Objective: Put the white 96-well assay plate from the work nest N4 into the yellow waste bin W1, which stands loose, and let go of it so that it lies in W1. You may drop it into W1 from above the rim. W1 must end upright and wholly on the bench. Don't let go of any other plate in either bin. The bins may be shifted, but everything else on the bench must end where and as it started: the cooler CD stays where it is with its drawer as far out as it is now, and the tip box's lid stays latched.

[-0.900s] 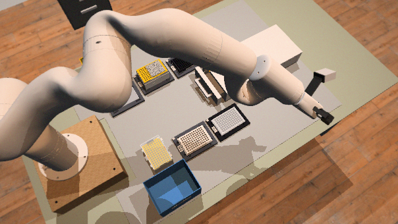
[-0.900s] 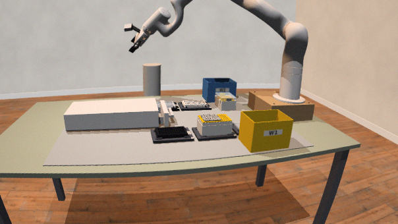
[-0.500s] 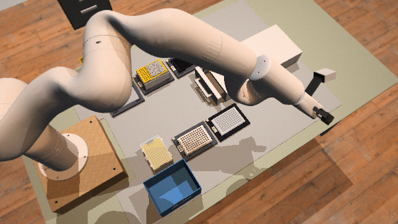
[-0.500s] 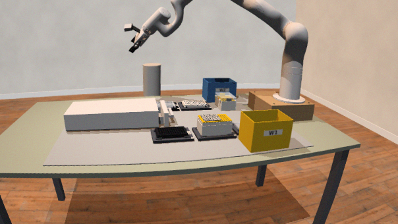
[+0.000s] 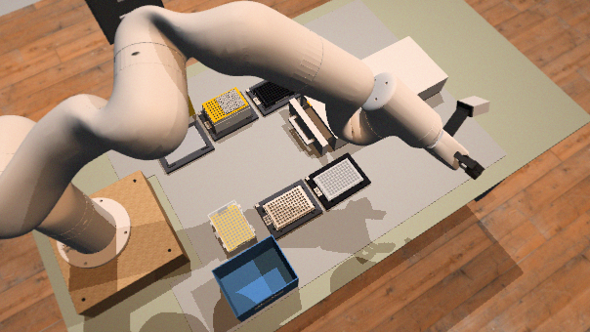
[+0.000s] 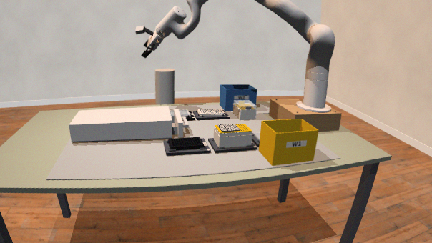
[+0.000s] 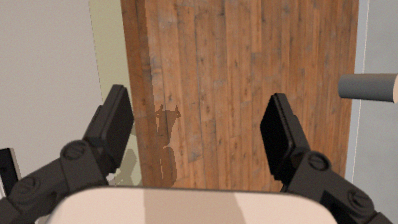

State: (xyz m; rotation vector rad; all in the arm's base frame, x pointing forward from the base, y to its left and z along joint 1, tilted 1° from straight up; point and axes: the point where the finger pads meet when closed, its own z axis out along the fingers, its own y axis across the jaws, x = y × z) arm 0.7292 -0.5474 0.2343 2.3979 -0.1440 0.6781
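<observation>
Now: hand 290 mm past the cream plate, 270 mm to the right of it and 300 mm above it. From my hand the other things lie so: white cooler: 110 mm ahead, 390 mm to the left, 290 mm below; then work nest N4: 290 mm behind, 270 mm to the left, 320 mm below; then drawer: 50 mm ahead, 400 mm to the left, 300 mm below.
</observation>
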